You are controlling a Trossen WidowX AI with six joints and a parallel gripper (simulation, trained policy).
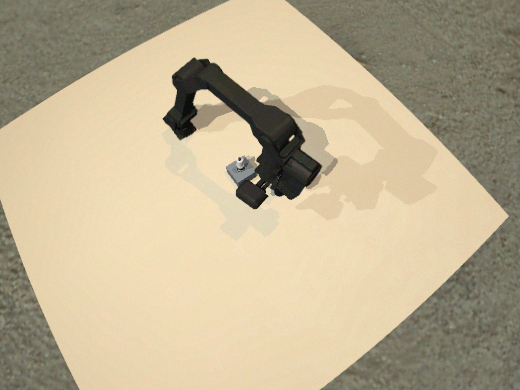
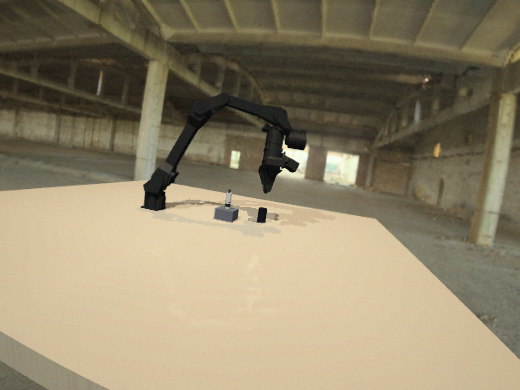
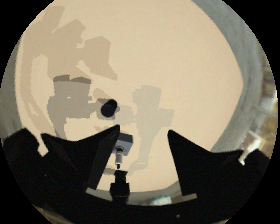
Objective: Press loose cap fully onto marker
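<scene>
My gripper tip is now 9 cm above the black marker cap, 6 cm to the right of it and 2 cm past it. From my gripper tip the other things lie so: grey holder block 13 cm behind, 9 cm below, 1 cm to the left.
</scene>
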